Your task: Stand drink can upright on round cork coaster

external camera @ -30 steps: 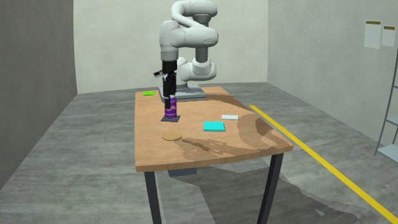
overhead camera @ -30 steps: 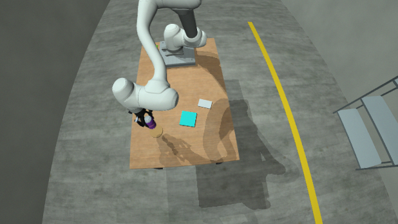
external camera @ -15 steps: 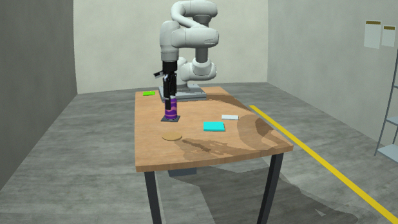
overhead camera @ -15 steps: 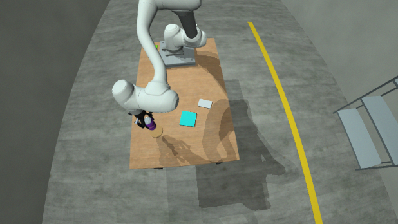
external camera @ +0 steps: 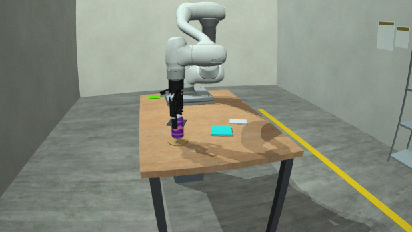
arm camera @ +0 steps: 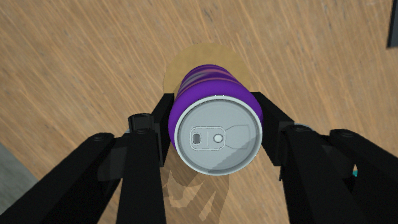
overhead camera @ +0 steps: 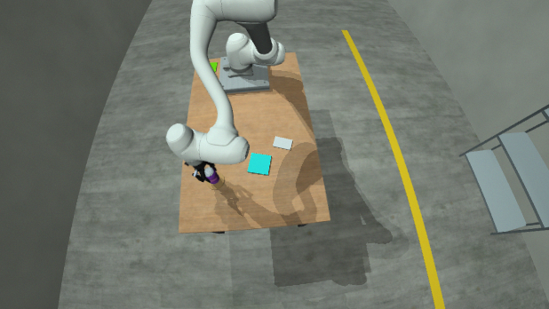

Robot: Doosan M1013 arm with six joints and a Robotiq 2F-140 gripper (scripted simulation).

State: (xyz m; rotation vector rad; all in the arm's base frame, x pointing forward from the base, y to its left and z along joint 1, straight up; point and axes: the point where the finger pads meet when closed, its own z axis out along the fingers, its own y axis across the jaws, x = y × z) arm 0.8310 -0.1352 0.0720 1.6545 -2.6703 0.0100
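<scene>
The round cork coaster lies 110 mm below my hand. Also, from my hand: drink can (30 mm below); teal block (250 mm to the left, 110 mm below, 90 mm behind); dark grey square coaster (270 mm behind, 110 mm below, 20 mm to the left).
</scene>
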